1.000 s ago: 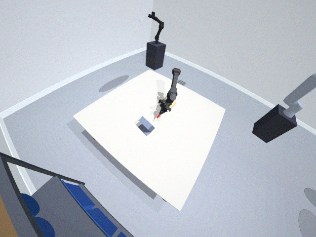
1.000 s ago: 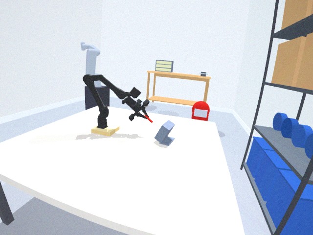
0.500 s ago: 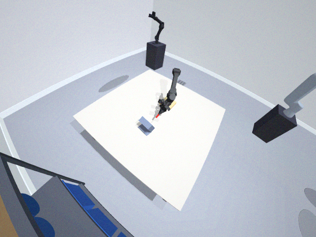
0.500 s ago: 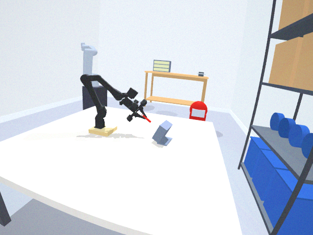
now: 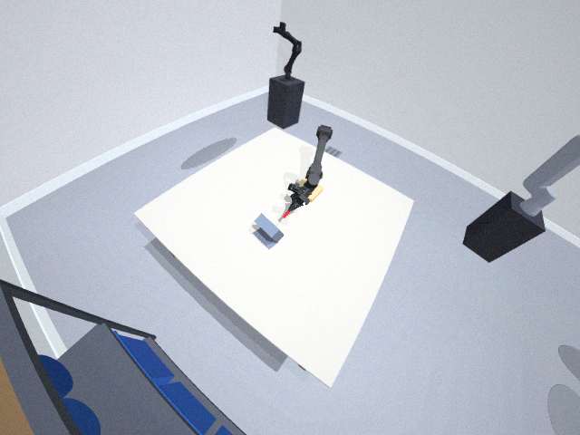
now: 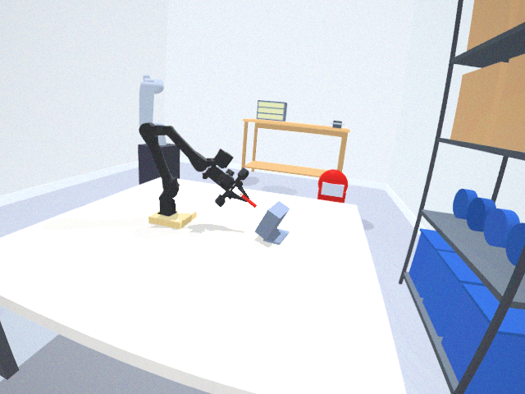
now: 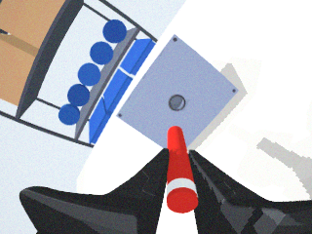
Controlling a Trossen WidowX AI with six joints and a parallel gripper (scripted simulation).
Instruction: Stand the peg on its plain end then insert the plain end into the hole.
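Now: the sloped panel 12 cm ahead of my gripper tip, 2 cm to the right of it and 6 cm below it. From my gripper tip the other things lie so: red peg (1 cm behind, 1 cm above).
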